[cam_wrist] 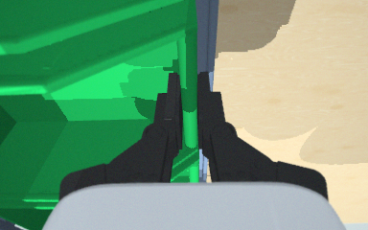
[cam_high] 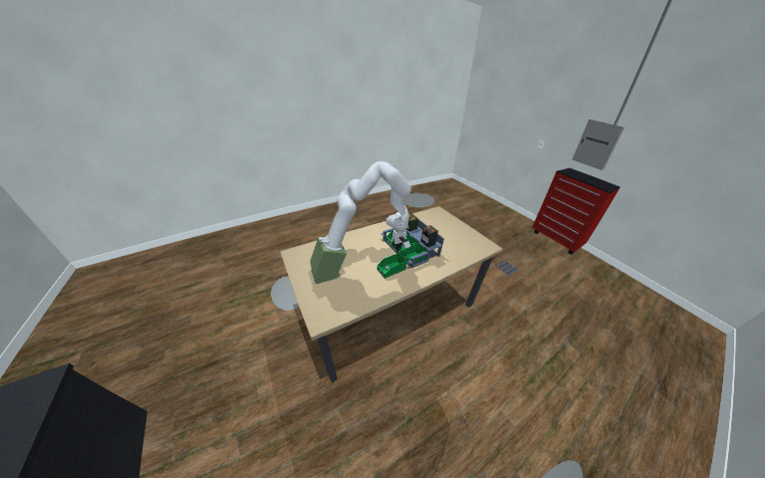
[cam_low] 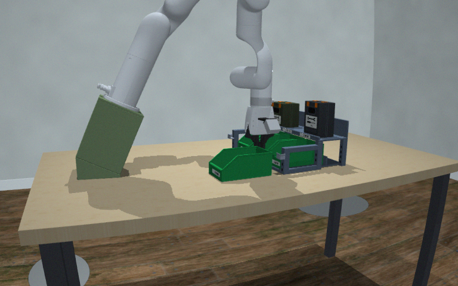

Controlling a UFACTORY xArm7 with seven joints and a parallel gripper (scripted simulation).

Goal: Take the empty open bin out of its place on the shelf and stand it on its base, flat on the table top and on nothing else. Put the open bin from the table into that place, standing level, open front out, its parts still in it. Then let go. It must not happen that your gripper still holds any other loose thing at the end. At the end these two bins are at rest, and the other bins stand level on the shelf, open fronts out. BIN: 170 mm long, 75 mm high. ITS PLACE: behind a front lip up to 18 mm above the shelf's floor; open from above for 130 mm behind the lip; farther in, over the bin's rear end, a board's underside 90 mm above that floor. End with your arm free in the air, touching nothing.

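Now: hand 20 mm past the front lip and 40 mm above it.
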